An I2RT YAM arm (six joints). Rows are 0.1 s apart.
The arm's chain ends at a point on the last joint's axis. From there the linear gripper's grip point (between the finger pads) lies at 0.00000 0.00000 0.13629 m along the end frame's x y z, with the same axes.
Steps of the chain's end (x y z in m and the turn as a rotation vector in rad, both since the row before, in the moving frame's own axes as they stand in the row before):
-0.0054, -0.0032, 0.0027, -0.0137, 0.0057, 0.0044
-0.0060, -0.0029, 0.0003, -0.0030, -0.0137, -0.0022
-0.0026, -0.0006, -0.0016, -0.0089, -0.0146, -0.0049
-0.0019, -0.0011, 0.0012, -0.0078, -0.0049, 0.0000
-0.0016, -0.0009, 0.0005, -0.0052, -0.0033, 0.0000
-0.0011, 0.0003, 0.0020, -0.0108, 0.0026, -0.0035
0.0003, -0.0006, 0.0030, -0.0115, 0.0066, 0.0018
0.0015, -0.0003, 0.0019, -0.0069, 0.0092, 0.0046
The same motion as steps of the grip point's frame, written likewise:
-0.0046, -0.0013, 0.0027, -0.0137, 0.0057, 0.0044
-0.0079, -0.0025, 0.0003, -0.0030, -0.0137, -0.0022
-0.0046, 0.0006, -0.0016, -0.0089, -0.0146, -0.0049
-0.0026, 0.0000, 0.0012, -0.0078, -0.0049, 0.0000
-0.0020, -0.0002, 0.0005, -0.0052, -0.0033, 0.0000
-0.0007, 0.0018, 0.0020, -0.0108, 0.0026, -0.0035
0.0012, 0.0010, 0.0030, -0.0115, 0.0066, 0.0018
0.0028, 0.0006, 0.0019, -0.0069, 0.0092, 0.0046

